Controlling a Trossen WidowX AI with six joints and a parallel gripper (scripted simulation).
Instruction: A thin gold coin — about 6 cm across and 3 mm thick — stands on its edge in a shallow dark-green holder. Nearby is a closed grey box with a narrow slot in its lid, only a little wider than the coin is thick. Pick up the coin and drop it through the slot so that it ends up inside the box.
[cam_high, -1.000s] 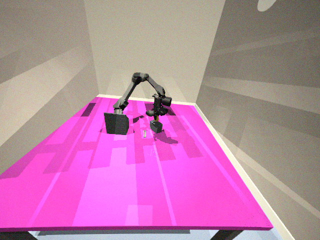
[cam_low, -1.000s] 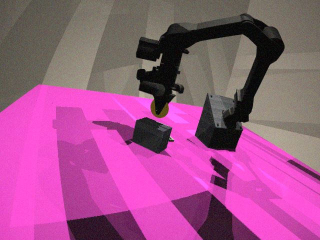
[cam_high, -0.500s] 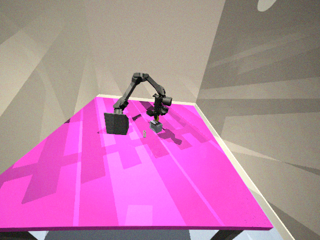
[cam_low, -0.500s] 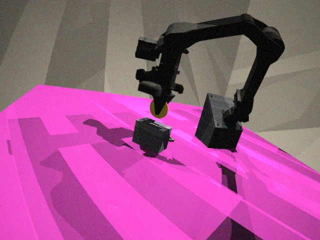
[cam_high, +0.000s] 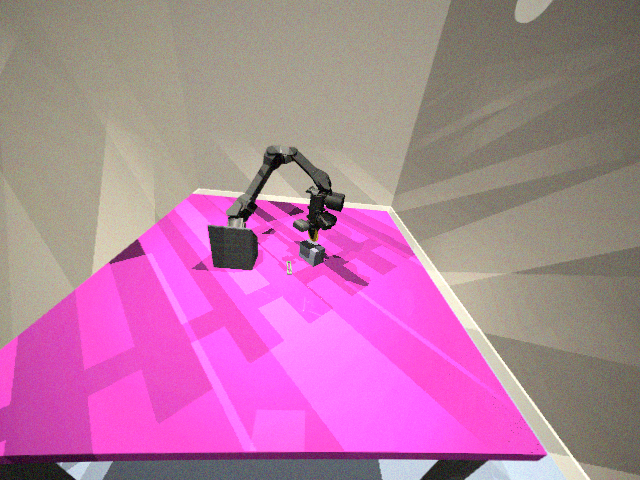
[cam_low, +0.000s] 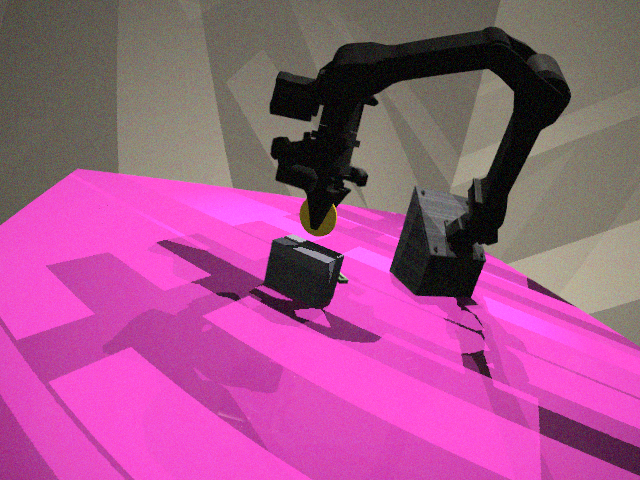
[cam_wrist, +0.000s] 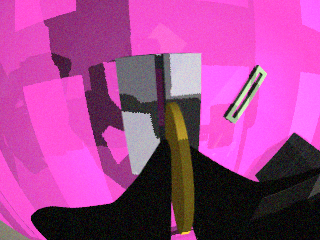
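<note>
Now: the gold coin 20 mm above my gripper tip.
</note>
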